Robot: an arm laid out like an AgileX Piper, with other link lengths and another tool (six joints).
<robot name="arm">
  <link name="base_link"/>
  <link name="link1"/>
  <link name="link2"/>
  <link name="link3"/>
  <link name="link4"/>
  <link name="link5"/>
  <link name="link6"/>
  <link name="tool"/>
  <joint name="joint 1" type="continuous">
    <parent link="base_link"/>
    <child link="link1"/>
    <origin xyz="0 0 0.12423" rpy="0 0 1.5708"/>
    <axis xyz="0 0 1"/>
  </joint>
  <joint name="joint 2" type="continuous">
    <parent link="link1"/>
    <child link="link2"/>
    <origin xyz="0 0 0" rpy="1.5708 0 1.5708"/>
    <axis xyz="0 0 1"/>
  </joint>
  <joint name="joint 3" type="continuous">
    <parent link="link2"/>
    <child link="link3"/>
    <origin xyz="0.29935 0.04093 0" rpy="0 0 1.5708"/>
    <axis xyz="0 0 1"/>
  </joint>
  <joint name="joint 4" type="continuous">
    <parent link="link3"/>
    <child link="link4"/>
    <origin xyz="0.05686 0.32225 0" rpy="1.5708 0 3.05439"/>
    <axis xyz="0 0 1"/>
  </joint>
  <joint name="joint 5" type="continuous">
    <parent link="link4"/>
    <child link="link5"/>
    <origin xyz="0 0 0" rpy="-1.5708 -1.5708 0"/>
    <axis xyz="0 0 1"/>
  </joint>
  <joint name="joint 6" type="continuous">
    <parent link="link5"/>
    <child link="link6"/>
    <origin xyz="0.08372 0 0" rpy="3.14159 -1.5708 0"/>
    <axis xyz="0 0 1"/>
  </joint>
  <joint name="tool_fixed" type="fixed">
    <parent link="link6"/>
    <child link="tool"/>
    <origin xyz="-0.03 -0.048 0.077" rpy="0 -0.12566 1.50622"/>
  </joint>
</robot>
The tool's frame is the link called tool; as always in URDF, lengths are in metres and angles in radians. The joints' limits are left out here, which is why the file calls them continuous.
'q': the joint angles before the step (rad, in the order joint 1, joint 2, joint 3, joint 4, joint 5, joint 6). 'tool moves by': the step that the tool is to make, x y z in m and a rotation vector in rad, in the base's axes. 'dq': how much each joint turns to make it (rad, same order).
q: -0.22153, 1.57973, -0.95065, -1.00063, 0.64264, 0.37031
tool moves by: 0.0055, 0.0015, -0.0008, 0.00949, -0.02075, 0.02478
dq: -0.00011, 0.00015, -0.00016, -0.00090, -0.03374, -0.00012
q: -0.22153, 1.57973, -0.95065, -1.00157, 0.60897, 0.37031
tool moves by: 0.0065, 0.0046, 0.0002, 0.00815, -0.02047, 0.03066
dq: 0.00857, -0.00199, -0.00009, -0.00074, -0.03002, -0.00003
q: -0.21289, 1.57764, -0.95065, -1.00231, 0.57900, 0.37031
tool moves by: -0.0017, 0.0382, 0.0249, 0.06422, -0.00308, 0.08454
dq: 0.07732, -0.09941, -0.00002, 0.20982, 0.03871, -0.18967
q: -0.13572, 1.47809, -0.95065, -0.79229, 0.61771, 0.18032
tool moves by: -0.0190, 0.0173, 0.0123, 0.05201, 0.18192, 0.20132
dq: -0.00006, -0.09095, 0.00850, 0.34951, 0.10909, -0.51069
